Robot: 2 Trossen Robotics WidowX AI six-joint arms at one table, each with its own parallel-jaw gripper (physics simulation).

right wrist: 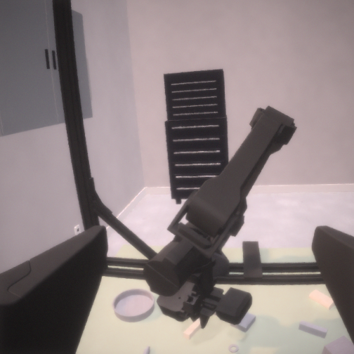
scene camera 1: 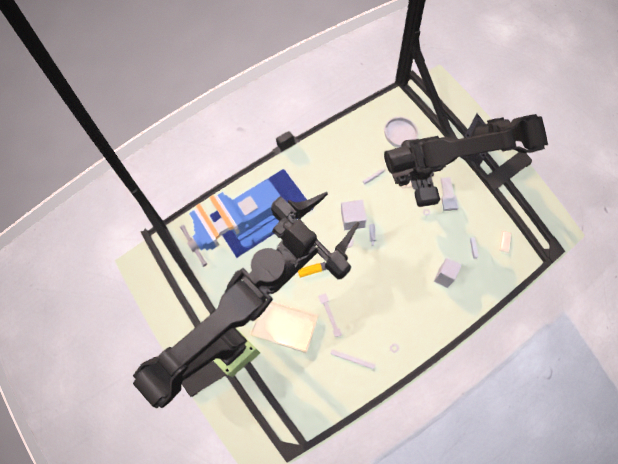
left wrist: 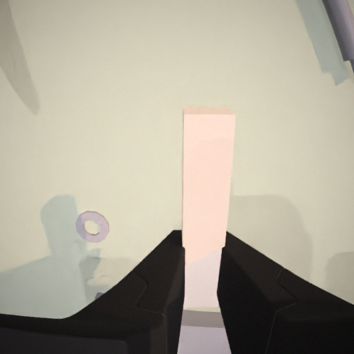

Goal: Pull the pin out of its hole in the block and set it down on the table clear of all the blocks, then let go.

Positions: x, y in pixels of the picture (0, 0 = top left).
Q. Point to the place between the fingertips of my left gripper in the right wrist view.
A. At 200, 325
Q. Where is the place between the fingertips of my right gripper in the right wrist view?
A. At 212, 238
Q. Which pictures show my left gripper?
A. The right wrist view, scene camera 1 and the left wrist view: all of them.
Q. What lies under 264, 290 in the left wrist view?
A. My left gripper.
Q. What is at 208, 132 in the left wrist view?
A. A pale pink square pin.
